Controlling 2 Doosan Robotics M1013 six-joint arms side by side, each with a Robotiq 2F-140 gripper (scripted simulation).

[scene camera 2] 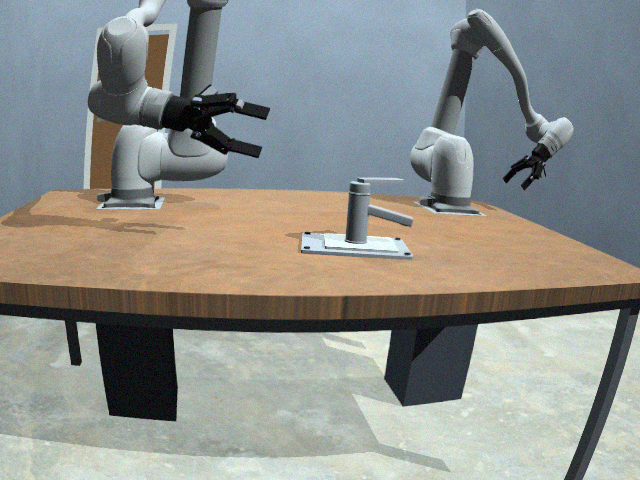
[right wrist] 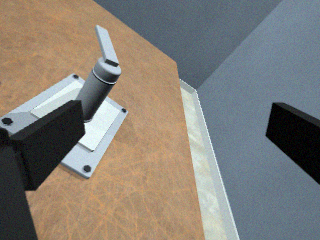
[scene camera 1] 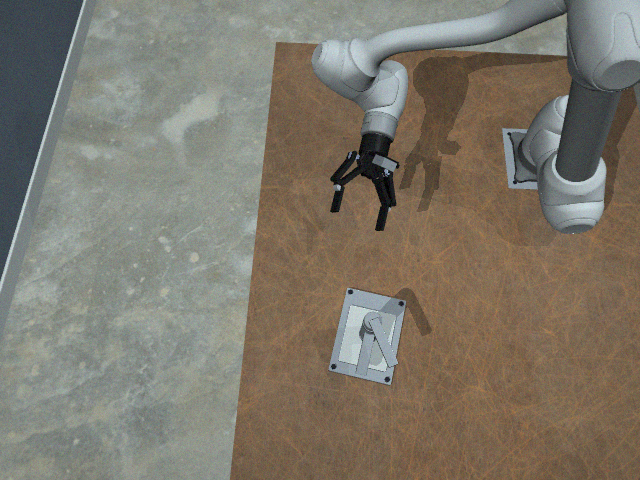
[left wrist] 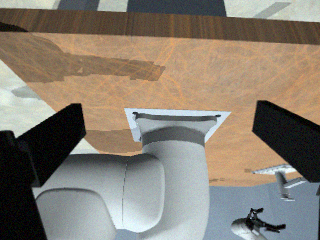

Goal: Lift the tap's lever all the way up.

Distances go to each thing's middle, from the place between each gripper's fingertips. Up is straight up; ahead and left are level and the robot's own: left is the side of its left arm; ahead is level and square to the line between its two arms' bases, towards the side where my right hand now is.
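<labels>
As for my right gripper (scene camera 2: 263, 134), it's now 270 mm to the right of the grey tap (scene camera 1: 359, 347), 40 mm beyond it and 140 mm above it. There's also the bolted plate (scene camera 1: 354, 297), and from my right hand that's 240 mm to the left, 30 mm behind and 240 mm below.
Counting from my left hand (scene camera 2: 513, 184), the grey tap is 580 mm ahead, 860 mm to the right and 10 mm below, while the bolted plate is 590 mm ahead, 890 mm to the right and 110 mm below.
</labels>
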